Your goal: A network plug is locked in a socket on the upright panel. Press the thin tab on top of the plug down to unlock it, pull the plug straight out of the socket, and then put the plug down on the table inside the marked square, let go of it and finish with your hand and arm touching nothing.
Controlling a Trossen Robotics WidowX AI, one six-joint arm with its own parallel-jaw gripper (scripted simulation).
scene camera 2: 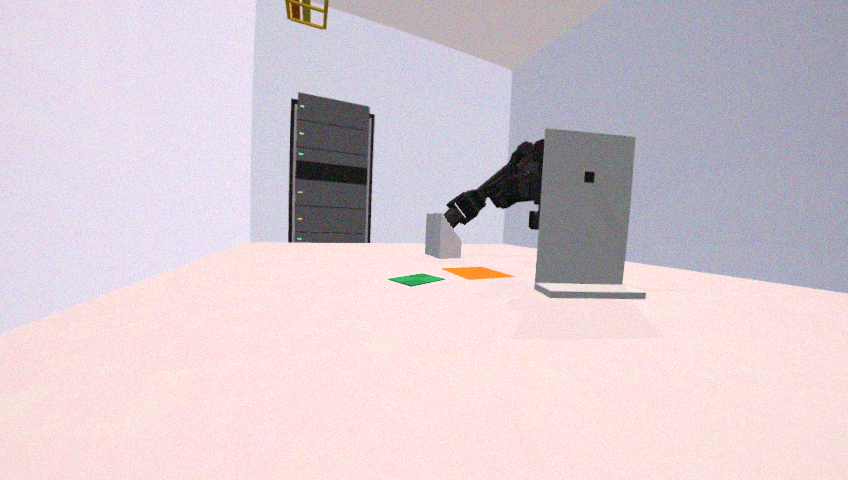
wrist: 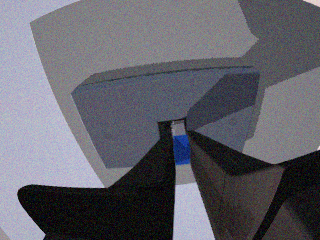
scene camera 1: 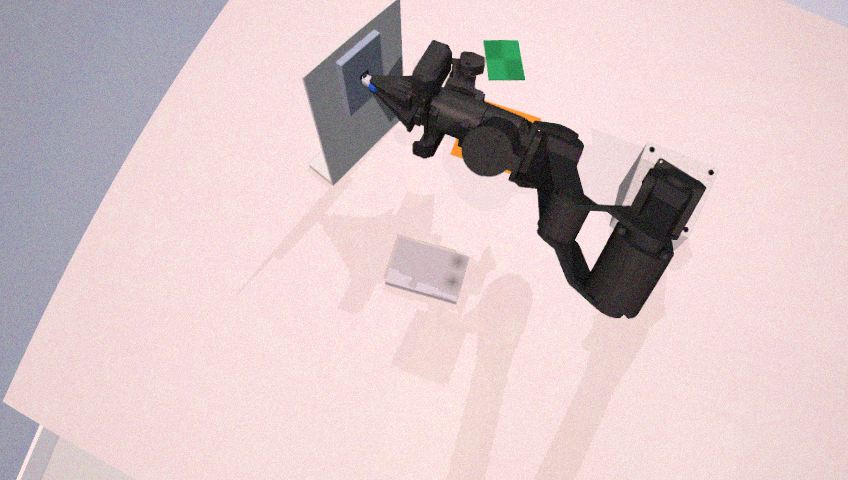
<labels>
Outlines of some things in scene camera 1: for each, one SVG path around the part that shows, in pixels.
My gripper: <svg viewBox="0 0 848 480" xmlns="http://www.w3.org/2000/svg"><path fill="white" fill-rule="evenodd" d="M485 56L464 51L461 52L460 59L452 58L452 51L448 44L432 40L413 69L412 75L372 76L370 84L377 89L375 95L395 113L408 132L411 132L415 125L418 127L424 126L424 133L421 139L414 141L412 144L412 155L424 160L434 157L445 134L459 139L458 146L462 148L463 139L466 134L481 123L488 106L491 104L484 101L485 94L483 91L478 90L475 85L476 75L484 73Z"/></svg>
A flat grey plate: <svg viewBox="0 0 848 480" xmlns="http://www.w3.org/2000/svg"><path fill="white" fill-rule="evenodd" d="M400 238L385 284L456 305L469 257Z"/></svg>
A green square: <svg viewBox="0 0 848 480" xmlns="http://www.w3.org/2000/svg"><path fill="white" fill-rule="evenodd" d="M483 40L489 80L525 80L518 40Z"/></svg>
</labels>
